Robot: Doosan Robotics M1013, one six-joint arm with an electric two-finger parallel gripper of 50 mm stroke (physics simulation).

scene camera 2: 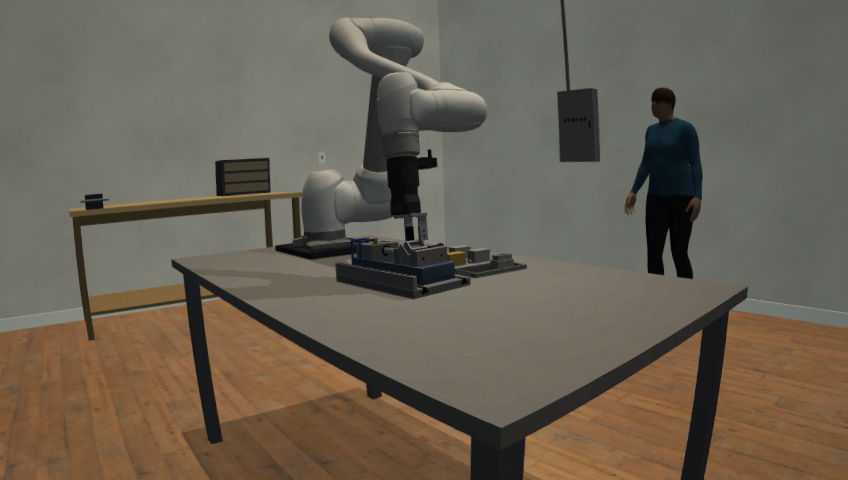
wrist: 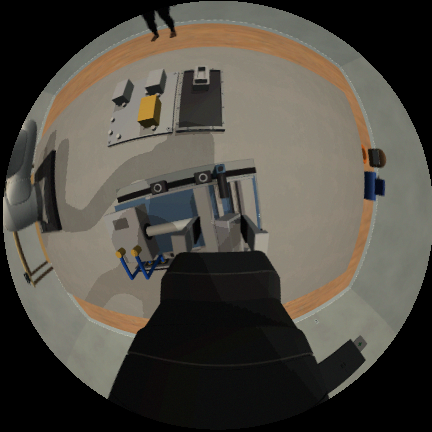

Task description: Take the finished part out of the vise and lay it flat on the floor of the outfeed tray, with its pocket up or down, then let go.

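Where they show: gripper, between the fingertips: [scene camera 2: 416, 240] [wrist: 219, 223]; arm's base, origin of its link: [scene camera 2: 325, 244] [wrist: 41, 200].
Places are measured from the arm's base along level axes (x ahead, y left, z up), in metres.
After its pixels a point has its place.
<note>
The vise [scene camera 2: 433, 256] @[y -0.012, x 0.790, z 0.056 m] [wrist: 202, 207] @[y -0.010, x 0.715, z 0.074 m] stands on the table. The finished part [wrist: 229, 231] @[y -0.038, x 0.752, z 0.088 m] is a grey piece at its jaws; in the scene view it is hard to tell from them. My gripper [scene camera 2: 416, 236] @[y -0.027, x 0.738, z 0.090 m] [wrist: 219, 223] @[y -0.027, x 0.738, z 0.090 m] is open, pointing down low over the vise, with one finger on each side of the part in the wrist view. Nothing is held; whether the fingers touch the part cannot be told. The outfeed tray [scene camera 2: 489, 270] @[y 0.220, x 0.703, z -0.019 m] [wrist: 200, 110] @[y 0.183, x 0.697, z -0.016 m] is dark and shallow. Another grey pocketed part [scene camera 2: 502, 259] @[y 0.266, x 0.703, z 0.007 m] [wrist: 201, 75] @[y 0.276, x 0.690, z 0.005 m] lies at its far end.
Beside the tray, a light plate [wrist: 135, 129] @[y 0.145, x 0.555, z -0.014 m] bears a yellow block [scene camera 2: 456, 258] @[y 0.174, x 0.609, z 0.008 m] [wrist: 149, 111] @[y 0.164, x 0.602, z 0.022 m] and grey blocks [scene camera 2: 478, 255] @[y 0.254, x 0.605, z 0.008 m] [wrist: 156, 80] @[y 0.252, x 0.598, z 0.022 m]. A black cylinder [wrist: 223, 186] @[y 0.019, x 0.742, z 0.074 m] with a blue end rises near the vise jaws. Blue bent tubes [wrist: 141, 270] @[y -0.110, x 0.620, z 0.089 m] stand at the vise's rear end. A person [scene camera 2: 672, 157] stands beyond the table.
</note>
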